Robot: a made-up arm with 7 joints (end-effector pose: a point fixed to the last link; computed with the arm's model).
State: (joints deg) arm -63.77 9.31 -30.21 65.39 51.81 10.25 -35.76
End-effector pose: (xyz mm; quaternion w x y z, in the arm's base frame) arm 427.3 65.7 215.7 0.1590 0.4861 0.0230 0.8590
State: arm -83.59 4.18 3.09 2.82 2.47 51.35 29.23
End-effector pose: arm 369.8 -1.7 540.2 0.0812 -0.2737 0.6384 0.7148
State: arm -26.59 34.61 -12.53 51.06 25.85 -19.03 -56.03
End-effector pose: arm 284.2 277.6 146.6 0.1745 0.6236 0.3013 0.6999
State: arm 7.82 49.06 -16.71 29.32 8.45 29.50 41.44
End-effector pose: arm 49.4 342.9 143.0 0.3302 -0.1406 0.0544 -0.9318
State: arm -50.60 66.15 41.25 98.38 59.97 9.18 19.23
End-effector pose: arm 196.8 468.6 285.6 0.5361 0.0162 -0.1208 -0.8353
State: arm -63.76 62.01 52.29 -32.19 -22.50 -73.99 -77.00
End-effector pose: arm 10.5 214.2 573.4 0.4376 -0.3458 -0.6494 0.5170
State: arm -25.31 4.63 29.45 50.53 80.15 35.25 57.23
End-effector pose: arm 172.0 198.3 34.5 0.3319 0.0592 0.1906 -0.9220
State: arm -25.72 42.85 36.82 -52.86 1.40 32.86 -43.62
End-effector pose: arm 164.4 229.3 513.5 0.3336 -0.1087 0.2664 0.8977
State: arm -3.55 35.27 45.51 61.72 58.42 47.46 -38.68
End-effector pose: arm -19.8 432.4 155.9 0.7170 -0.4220 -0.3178 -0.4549
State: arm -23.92 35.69 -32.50 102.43 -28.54 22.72 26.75
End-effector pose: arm 69.8 372.5 109.7 0.6978 -0.2222 -0.0533 -0.6788
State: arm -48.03 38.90 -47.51 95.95 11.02 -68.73 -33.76
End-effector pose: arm 295.3 306.1 187.6 0.3352 0.5338 0.2112 0.7471
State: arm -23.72 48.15 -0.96 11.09 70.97 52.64 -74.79
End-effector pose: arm 286.4 362.4 343.0 0.3840 -0.4237 -0.1466 -0.8072
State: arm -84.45 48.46 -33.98 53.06 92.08 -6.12 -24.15
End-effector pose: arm 453.9 265.3 481.0 0.0168 -0.1882 0.4770 -0.8584
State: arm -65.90 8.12 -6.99 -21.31 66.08 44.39 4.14
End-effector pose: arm 335.2 57.2 496.9 0.0719 -0.5050 0.2557 0.8213
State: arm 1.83 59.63 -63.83 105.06 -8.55 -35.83 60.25
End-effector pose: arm -73.7 495.8 257.3 0.1394 -0.1973 0.2720 -0.9315
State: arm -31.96 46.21 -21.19 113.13 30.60 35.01 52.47
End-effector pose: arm 26.4 429.0 191.4 0.4868 -0.2540 0.4621 -0.6964
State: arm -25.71 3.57 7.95 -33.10 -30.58 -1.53 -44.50
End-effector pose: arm 242.3 144.9 399.5 0.6631 -0.0831 0.6045 0.4335
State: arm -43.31 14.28 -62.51 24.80 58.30 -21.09 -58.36
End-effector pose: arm 252.8 -47.5 164.5 0.5775 0.5594 -0.3018 0.5123
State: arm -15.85 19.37 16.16 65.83 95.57 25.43 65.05
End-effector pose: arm 60.1 305.4 36.5 0.0398 -0.0210 0.3701 -0.9279
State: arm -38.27 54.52 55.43 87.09 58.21 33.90 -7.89
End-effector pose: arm 160.0 452.5 222.5 0.6526 -0.1814 -0.3352 -0.6548
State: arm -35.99 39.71 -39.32 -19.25 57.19 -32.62 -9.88
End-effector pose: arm 236.9 62.7 304.2 0.7441 0.0024 -0.1426 0.6526
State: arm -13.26 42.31 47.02 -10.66 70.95 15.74 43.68
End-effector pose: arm 193.4 400.2 391.4 0.2087 0.5501 0.3769 -0.7153
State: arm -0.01 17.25 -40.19 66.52 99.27 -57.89 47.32
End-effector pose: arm -104.0 215.9 40.1 0.5985 0.4382 0.2969 0.6014
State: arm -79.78 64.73 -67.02 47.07 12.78 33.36 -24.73
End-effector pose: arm 390.6 335.8 450.5 0.2330 -0.2345 0.0343 -0.9431
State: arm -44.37 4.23 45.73 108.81 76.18 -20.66 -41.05
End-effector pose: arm 203.7 44.9 37.5 0.1741 0.6762 0.5422 0.4674
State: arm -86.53 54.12 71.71 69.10 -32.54 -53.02 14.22
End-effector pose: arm 276.4 445.7 521.9 0.0068 -0.8693 0.4935 -0.0268
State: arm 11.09 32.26 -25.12 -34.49 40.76 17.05 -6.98
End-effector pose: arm 116.5 125.8 245.5 0.2620 0.1758 0.2622 0.9120
